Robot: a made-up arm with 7 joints.
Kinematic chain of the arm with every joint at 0, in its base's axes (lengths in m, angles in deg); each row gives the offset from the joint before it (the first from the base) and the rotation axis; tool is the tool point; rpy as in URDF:
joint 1: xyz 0 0 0.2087 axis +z
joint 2: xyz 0 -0.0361 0.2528 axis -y
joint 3: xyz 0 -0.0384 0.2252 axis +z
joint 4: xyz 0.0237 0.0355 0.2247 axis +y
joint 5: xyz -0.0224 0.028 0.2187 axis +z
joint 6: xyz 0 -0.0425 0.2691 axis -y
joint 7: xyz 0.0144 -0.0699 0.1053 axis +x
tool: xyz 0 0 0 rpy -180 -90 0
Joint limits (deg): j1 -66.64..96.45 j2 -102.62..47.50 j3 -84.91..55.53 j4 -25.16..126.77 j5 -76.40..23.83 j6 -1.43..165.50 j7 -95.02..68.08
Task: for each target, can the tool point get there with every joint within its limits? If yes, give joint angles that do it. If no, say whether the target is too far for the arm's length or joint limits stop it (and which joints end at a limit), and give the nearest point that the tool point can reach.
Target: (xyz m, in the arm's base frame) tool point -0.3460 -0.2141 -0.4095
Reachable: no: joint limits stop it (at a limit: joint 1, joint 2, joint 5) | nearest point -0.2044 -0.2838 -0.1688 | short by 0.288 m
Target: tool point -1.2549 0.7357 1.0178
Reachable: no: too far | nearest point -0.7947 0.4659 0.9066 | short by 0.545 m
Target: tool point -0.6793 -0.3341 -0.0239
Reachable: no: joint limits stop it (at a limit: joint 1, joint 2, joint 5) | nearest point -0.4578 -0.3641 0.0843 | short by 0.248 m
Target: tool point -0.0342 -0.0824 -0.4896
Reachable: no: joint limits stop it (at a limit: joint 1, joint 2, joint 5) | nearest point 0.0112 -0.1959 -0.2169 | short by 0.299 m
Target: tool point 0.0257 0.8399 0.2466
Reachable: yes | joints 73.86 -78.12 22.77 73.62 -66.38 90.14 -71.57
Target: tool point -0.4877 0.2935 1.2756
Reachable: yes | joints -33.05 32.12 -44.79 6.74 -25.33 76.19 52.43
